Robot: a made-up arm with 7 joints.
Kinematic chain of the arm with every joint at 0, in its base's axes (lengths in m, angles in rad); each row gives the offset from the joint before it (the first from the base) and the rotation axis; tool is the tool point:
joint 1: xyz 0 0 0.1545 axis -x
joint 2: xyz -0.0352 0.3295 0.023 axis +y
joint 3: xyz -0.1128 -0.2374 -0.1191 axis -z
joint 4: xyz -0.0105 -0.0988 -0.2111 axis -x
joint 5: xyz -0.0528 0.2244 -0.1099 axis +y
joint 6: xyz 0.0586 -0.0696 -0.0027 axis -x
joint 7: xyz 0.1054 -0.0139 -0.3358 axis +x
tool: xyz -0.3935 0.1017 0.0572
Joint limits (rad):
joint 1: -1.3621..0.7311
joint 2: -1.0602..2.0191
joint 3: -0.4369..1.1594
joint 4: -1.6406..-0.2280
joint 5: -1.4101..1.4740
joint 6: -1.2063..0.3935
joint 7: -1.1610..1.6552
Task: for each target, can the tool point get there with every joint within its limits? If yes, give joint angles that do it. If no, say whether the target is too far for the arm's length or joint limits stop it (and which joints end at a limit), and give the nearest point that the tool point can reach.
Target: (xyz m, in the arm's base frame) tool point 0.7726 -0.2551 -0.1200
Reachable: no: joint limits stop it (at a limit: joint 1, joint 2, joint 3, joint 4, joint 7) | nearest point 0.7115 -0.2258 -0.1224 | short by 0.068 m
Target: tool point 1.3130 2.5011 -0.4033
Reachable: no: too far | nearest point 0.4038 0.7979 -0.0235 | short by 1.968 m
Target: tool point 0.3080 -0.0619 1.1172
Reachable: no: joint limits stop it (at a limit: joint 2, joint 3, joint 7) | nearest point 0.1122 -0.0462 0.8727 | short by 0.314 m
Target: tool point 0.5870 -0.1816 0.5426
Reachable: no: joint limits stop it (at a limit: joint 1, joint 2, joint 3, joint 7) | nearest point 0.5197 -0.0997 0.4936 | short by 0.117 m
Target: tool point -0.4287 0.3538 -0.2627
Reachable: yes | joints 0.1860 0.2045 0.5557 -0.7110 0.2681 0.0956 0.8983
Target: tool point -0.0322 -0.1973 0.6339
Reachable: yes | joints -0.7858 1.6932 0.0236 -1.3428 0.5338 -0.7166 0.7820
